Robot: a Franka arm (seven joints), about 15 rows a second.
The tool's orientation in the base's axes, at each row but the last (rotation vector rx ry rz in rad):
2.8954 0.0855 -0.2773
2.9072 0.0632 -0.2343
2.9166 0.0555 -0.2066
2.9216 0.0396 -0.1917
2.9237 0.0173 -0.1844
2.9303 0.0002 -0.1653
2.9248 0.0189 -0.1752
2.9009 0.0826 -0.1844
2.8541 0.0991 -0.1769
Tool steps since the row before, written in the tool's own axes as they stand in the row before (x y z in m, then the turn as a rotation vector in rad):
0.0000 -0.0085 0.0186 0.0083 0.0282 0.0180
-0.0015 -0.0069 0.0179 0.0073 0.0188 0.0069
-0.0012 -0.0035 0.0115 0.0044 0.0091 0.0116
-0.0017 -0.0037 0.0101 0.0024 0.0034 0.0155
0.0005 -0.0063 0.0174 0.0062 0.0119 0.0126
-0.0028 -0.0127 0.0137 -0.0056 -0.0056 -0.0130
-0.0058 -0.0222 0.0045 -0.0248 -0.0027 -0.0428
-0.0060 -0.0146 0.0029 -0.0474 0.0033 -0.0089
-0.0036 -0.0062 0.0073 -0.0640 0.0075 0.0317
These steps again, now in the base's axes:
-0.0040 0.0039 -0.0197 0.0071 -0.0313 -0.0125
-0.0046 0.0027 -0.0185 0.0073 -0.0197 -0.0037
-0.0029 0.0009 -0.0117 0.0033 -0.0113 -0.0099
-0.0031 0.0014 -0.0103 0.0006 -0.0066 -0.0146
-0.0018 0.0025 -0.0183 0.0049 -0.0143 -0.0105
-0.0045 0.0097 -0.0156 -0.0042 0.0082 0.0121
-0.0068 0.0208 -0.0083 -0.0197 0.0116 0.0439
-0.0073 0.0133 -0.0053 -0.0457 -0.0031 0.0156
-0.0049 0.0037 -0.0082 -0.0663 -0.0193 -0.0198

